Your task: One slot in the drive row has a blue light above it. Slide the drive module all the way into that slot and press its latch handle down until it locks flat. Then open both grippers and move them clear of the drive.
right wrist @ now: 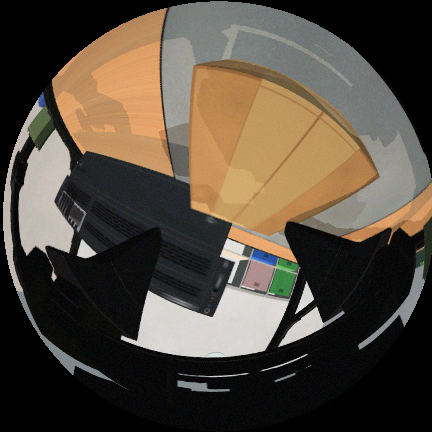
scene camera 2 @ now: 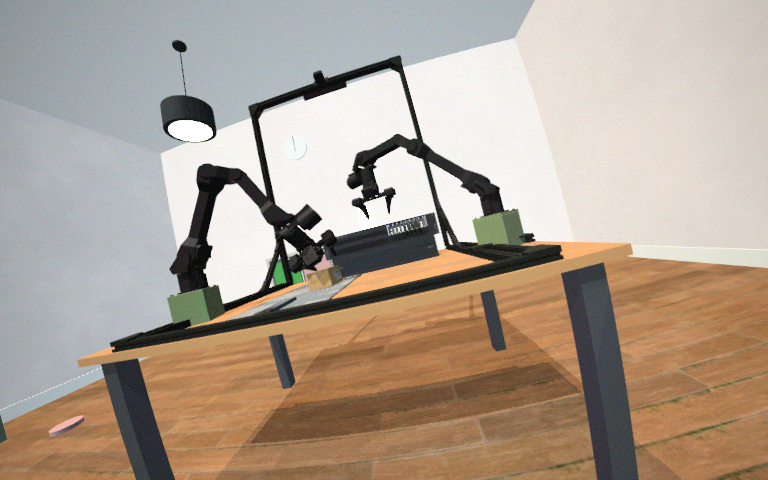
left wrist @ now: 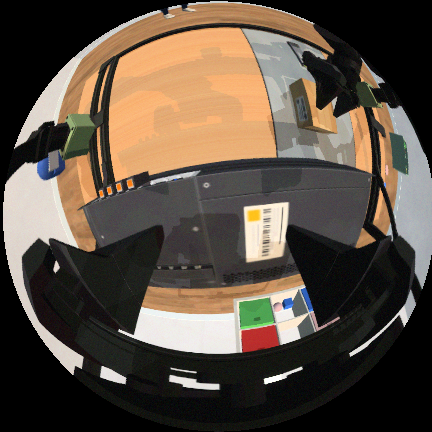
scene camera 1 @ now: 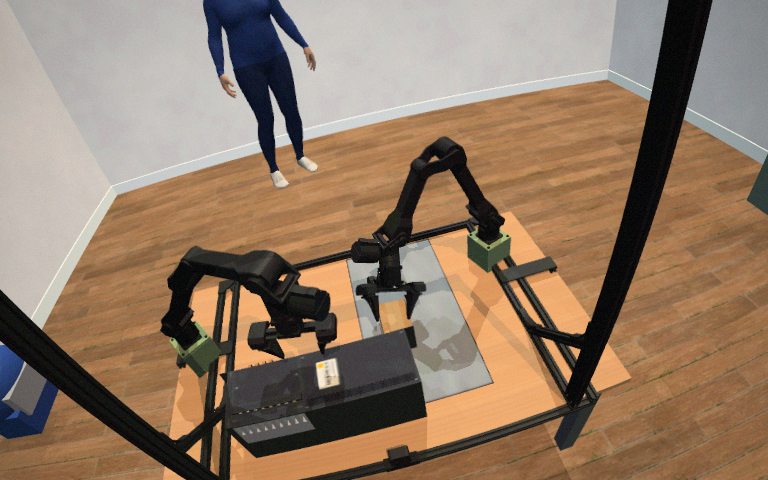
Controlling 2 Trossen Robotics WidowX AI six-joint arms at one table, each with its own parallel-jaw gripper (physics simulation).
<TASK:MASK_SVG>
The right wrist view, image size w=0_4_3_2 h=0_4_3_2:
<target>my right gripper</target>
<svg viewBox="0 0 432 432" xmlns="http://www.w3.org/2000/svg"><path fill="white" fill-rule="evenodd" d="M416 247L415 241L400 227L392 233L387 244L391 227L361 241L353 241L294 221L286 221L285 238L309 286L322 322L342 310L344 313L324 327L290 343L259 352L223 357L164 353L120 339L122 335L137 340L147 290L162 241L159 227L152 227L86 258L50 245L45 245L46 253L34 246L20 263L19 269L26 303L41 334L81 363L134 386L134 392L114 381L74 366L73 375L84 385L116 406L158 423L192 430L234 431L279 423L309 412L348 389L378 362L404 327L399 314L371 342L360 349L357 344L383 325L409 294L415 270ZM177 380L205 382L209 389L229 388L229 391L195 391L177 386ZM53 268L57 273L57 277L54 281L51 278Z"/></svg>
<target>tan cardboard box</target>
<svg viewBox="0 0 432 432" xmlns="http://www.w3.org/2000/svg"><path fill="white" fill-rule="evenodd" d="M193 65L188 133L191 208L259 233L270 235L284 229L286 221L297 223L344 200L379 177L368 150L346 117L309 87L276 70L237 58Z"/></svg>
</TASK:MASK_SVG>
